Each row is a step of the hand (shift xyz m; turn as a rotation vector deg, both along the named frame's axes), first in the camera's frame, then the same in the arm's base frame.
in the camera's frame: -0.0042 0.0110 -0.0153 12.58 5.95 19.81
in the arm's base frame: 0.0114 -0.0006 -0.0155 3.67 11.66 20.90
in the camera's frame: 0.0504 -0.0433 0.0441 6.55 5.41 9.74
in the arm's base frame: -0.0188 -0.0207 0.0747 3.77 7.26 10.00
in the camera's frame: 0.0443 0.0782 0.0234 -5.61 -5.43 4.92
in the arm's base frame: 0.0719 0.0503 0.0304 -9.08 1.61 0.43
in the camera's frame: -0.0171 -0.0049 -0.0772 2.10 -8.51 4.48
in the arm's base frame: 0.0173 -0.0454 -0.0626 -6.58 -3.71 6.31
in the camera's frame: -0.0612 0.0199 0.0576 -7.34 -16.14 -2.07
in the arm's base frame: -0.0446 0.0733 -0.0097 -14.88 -9.34 -3.16
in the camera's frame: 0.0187 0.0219 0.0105 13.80 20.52 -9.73
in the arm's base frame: 0.0222 0.0142 0.0156 26.45 2.35 -1.02
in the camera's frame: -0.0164 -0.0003 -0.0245 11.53 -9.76 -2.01
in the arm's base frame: 0.0000 -0.0093 -0.0280 0.62 -12.28 9.00
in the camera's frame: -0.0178 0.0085 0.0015 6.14 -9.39 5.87
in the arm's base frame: -0.0050 0.0135 -0.0136 -5.40 -4.98 10.31
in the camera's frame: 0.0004 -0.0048 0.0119 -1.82 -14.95 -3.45
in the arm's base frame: -0.0079 0.0041 0.0092 -10.27 -11.54 -0.38
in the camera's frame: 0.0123 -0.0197 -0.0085 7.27 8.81 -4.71
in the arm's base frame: -0.0034 -0.0234 0.0074 12.35 0.15 0.17
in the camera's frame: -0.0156 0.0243 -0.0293 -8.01 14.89 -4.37
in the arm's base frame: 0.0198 0.0039 -0.0359 7.60 10.35 -11.83
